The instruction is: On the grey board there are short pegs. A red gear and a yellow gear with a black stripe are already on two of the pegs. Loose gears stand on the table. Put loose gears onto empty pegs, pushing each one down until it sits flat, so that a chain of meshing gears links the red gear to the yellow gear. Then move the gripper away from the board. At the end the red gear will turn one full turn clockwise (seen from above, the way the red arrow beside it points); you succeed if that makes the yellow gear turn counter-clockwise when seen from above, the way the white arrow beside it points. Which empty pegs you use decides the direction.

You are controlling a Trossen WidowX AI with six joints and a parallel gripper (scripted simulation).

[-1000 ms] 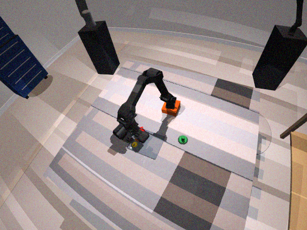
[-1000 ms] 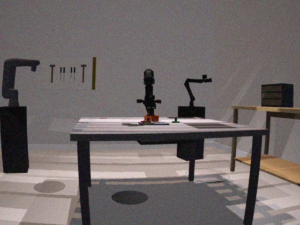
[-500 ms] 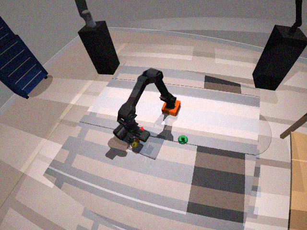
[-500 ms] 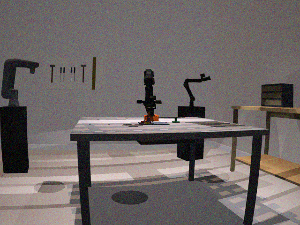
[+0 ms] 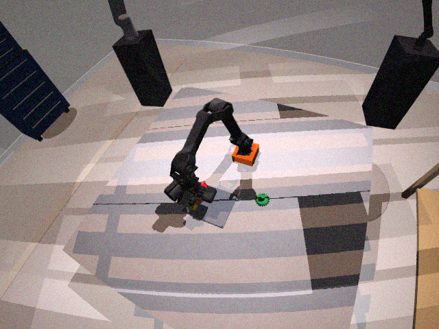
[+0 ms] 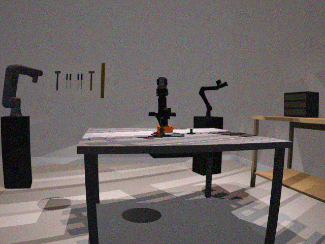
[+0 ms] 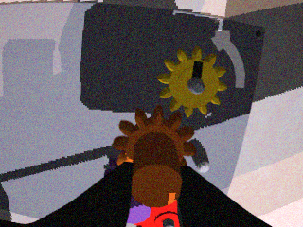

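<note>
Now: the purple gear 4 cm behind my gripper tip, 1 cm to the left of it and 4 cm below it. From my gripper tip the other things lie so: green gear: 7 cm behind, 28 cm to the left, 5 cm below; yellow gear: 3 cm ahead, 2 cm to the right, 5 cm below; orange gear: 1 cm below.
</note>
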